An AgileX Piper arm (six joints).
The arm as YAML. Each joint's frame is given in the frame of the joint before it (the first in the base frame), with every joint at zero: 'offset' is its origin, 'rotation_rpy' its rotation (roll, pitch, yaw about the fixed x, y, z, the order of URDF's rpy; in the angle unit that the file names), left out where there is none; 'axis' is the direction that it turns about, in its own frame. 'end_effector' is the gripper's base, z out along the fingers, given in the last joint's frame.
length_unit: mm
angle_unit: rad
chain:
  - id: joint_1
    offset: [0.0, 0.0, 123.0]
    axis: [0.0, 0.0, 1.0]
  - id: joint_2
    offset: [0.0, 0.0, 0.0]
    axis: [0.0, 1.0, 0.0]
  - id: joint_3
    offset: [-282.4, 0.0, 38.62]
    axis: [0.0, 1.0, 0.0]
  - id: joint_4
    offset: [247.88, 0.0, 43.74]
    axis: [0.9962, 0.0, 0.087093]
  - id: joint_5
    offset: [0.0, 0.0, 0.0]
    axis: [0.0, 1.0, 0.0]
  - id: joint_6
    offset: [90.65, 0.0, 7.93]
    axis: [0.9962, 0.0, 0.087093]
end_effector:
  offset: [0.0, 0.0, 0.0]
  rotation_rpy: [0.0, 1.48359, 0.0]
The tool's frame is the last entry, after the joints.
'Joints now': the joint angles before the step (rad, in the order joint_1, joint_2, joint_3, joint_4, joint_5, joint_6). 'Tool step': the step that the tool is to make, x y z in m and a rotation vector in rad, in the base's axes. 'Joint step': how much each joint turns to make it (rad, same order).
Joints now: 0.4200 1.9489 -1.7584 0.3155 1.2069 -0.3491
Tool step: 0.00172 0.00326 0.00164 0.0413 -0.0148 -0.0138
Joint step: 0.0000 0.0000 0.0000 0.0329 -0.0321 0.0000
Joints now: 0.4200 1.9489 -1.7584 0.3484 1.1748 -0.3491
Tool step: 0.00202 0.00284 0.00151 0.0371 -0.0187 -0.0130
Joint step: 0.0000 0.0000 0.0007 0.0284 -0.0344 -0.0023
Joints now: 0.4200 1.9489 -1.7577 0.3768 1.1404 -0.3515
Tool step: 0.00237 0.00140 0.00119 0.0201 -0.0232 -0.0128
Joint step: 0.0000 0.0000 0.0000 0.0102 -0.0317 0.0000
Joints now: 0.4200 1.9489 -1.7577 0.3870 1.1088 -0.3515
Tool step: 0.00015 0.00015 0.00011 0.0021 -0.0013 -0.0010
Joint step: 0.0000 0.0000 0.0000 0.0015 -0.0022 0.0000
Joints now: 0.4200 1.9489 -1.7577 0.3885 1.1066 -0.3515
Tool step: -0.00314 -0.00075 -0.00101 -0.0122 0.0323 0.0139
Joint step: 0.0000 0.0000 0.0000 0.0005 0.0372 0.0001
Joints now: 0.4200 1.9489 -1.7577 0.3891 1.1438 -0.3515
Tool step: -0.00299 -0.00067 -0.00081 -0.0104 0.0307 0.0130
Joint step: 0.0000 0.0000 0.0000 0.0016 0.0349 0.0000
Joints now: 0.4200 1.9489 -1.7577 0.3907 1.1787 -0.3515
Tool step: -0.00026 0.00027 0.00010 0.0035 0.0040 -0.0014
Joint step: 0.0000 0.0000 -0.0001 0.0043 0.0017 0.0018
